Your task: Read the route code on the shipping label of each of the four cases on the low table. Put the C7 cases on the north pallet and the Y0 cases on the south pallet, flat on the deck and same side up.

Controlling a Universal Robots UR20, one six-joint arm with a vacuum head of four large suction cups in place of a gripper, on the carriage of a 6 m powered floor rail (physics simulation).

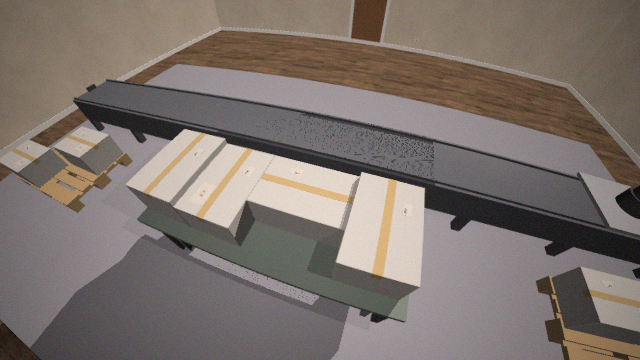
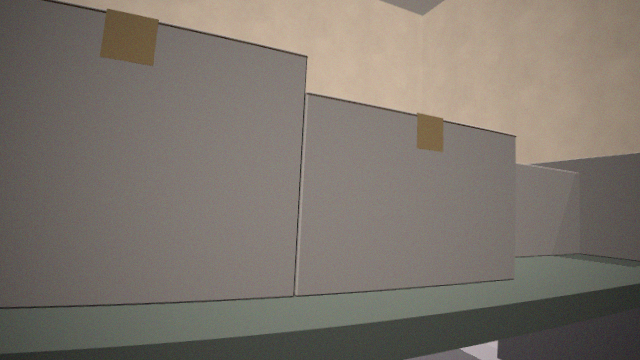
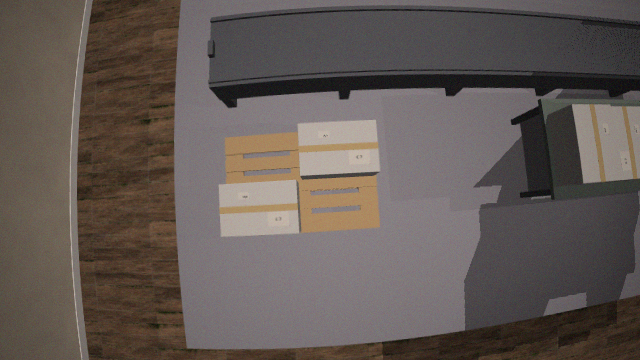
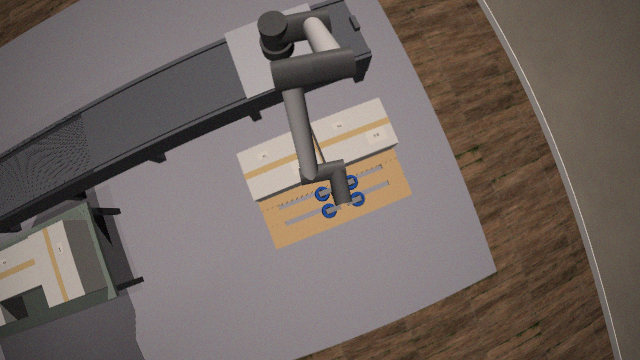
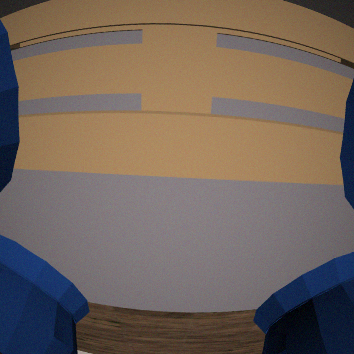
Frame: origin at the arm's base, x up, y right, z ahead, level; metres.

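Seen in the pictures: hand, tool point: (image 5: 174,245); arm's base, link origin: (image 1: 629,206).
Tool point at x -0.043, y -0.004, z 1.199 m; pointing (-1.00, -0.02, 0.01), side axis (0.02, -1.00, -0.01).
Observation:
Offsets run from my tool point to a thing's top centre. Level surfaces: height alone.
The low table @[dx +0.003 m] (image 1: 280,252) (image 2: 350,320) (image 4: 101,260) bears four white taped cases. From the left they are a tall case (image 1: 165,172) (image 2: 200,165), one beside it (image 1: 237,167) (image 2: 375,200) with a larger front label, a crosswise case (image 1: 300,205) and a right-end case (image 1: 370,220) (image 4: 72,265). I cannot read their route codes surely. My vacuum gripper (image 4: 340,196) (image 5: 177,200) is open, its four blue cups empty, above the bare front half of the south pallet (image 4: 282,237) (image 5: 175,145) (image 1: 575,335). The north pallet (image 3: 340,220) (image 1: 52,189) carries two cases diagonally.
Two cases @[dx -0.114, dy +0.306, dz -0.397 m] (image 4: 265,170) @[dx -0.108, dy -0.293, dz -0.401 m] (image 4: 357,127) lie along the rail side of the south pallet, partly behind my arm. The north pallet's cases (image 3: 337,132) (image 3: 257,192) leave two deck quarters bare. The floor rail (image 1: 200,110) (image 3: 350,45) (image 4: 175,85) runs behind table and pallets.

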